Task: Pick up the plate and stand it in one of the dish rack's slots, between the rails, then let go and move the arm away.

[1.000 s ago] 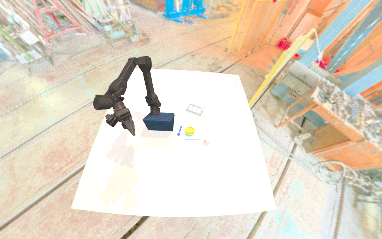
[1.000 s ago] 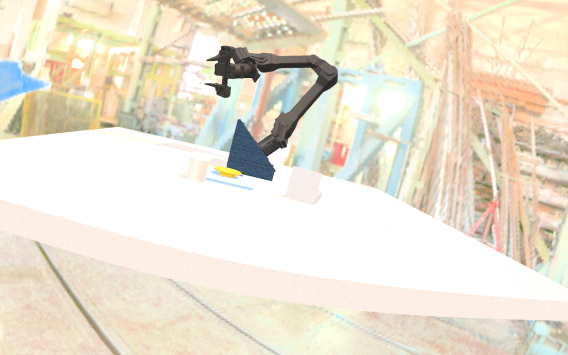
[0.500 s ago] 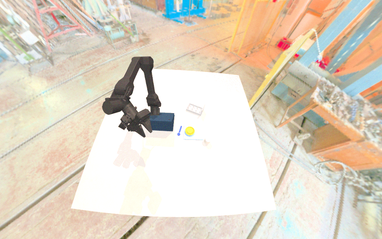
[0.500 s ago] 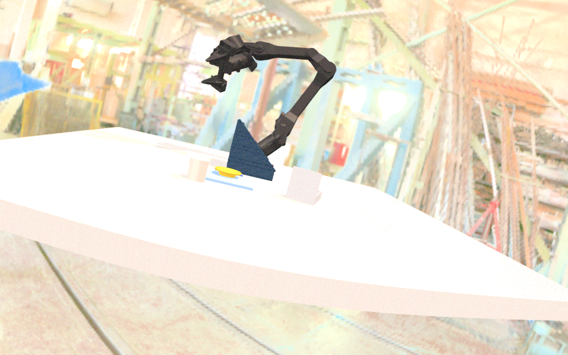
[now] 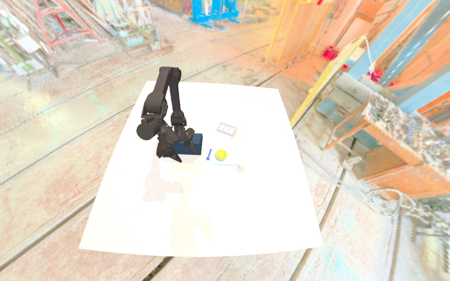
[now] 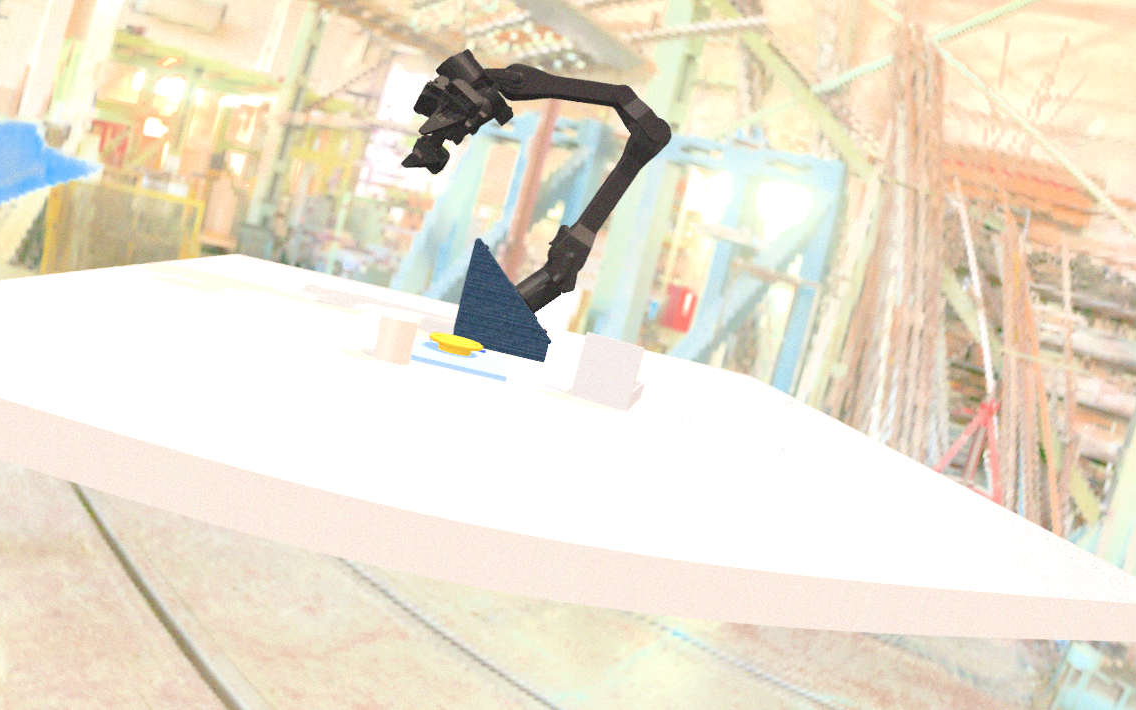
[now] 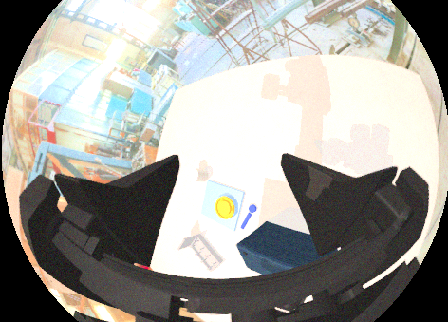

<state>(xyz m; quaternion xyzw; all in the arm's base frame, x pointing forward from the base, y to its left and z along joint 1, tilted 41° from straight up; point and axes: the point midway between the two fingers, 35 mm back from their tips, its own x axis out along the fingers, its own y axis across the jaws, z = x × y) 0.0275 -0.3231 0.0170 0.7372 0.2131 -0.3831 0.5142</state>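
The yellow plate lies 25 cm below my gripper tip, 18 cm ahead of it and 11 cm to the left of it. Also, from my gripper tip: small blue utensil 27 cm below, 12 cm to the left, 10 cm ahead; pale cylinder 29 cm ahead, 24 cm below, 2 cm to the left; light blue mat 27 cm below, 20 cm ahead, 11 cm to the left.
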